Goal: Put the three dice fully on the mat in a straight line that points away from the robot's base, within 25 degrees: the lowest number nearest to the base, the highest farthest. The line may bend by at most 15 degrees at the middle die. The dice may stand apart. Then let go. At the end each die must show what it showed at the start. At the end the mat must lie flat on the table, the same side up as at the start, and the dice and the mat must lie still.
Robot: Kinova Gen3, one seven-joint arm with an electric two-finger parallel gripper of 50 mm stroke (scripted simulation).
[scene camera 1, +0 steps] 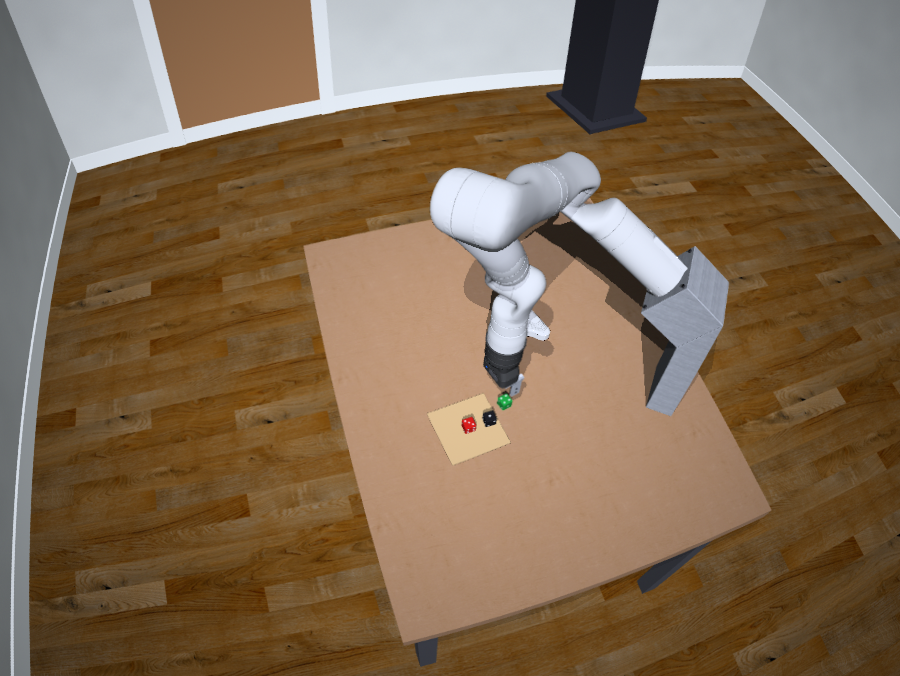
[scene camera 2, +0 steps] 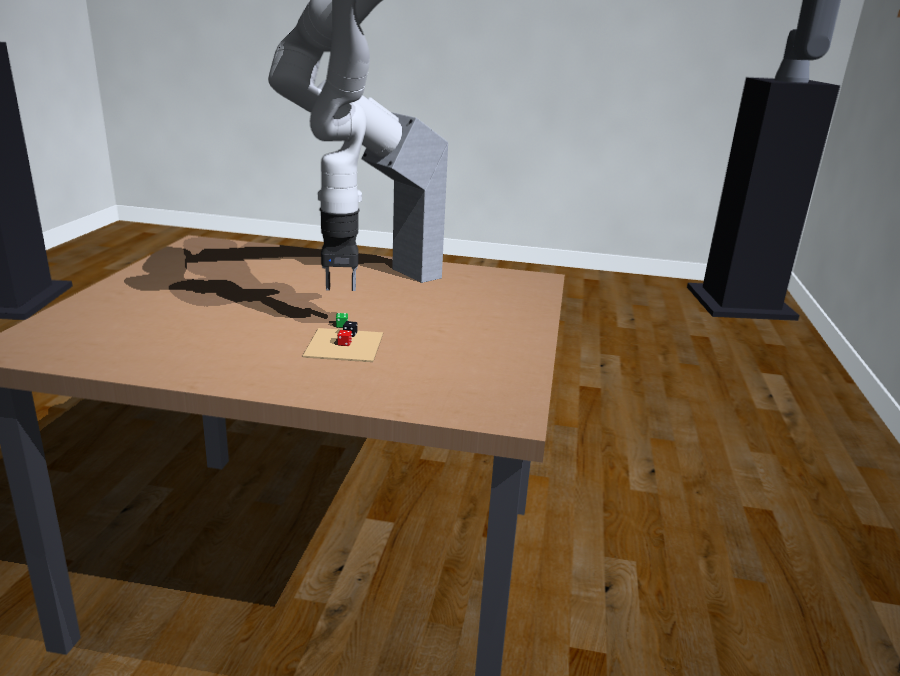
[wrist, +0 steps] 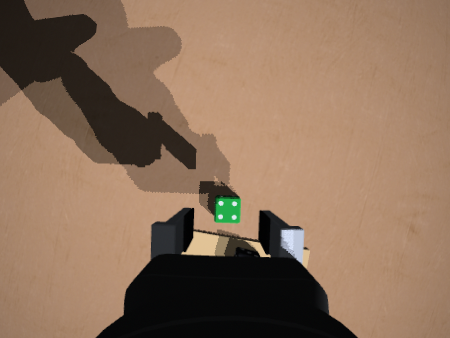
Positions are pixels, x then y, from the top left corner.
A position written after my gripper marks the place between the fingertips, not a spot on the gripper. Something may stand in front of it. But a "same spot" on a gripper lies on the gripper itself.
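Scene camera 1 shows me my gripper, and so does scene camera 2. I can see my gripper in the wrist view (226,224) too. As for a spot on my gripper, (scene camera 1: 488,359) and (scene camera 2: 339,233) are the same spot.
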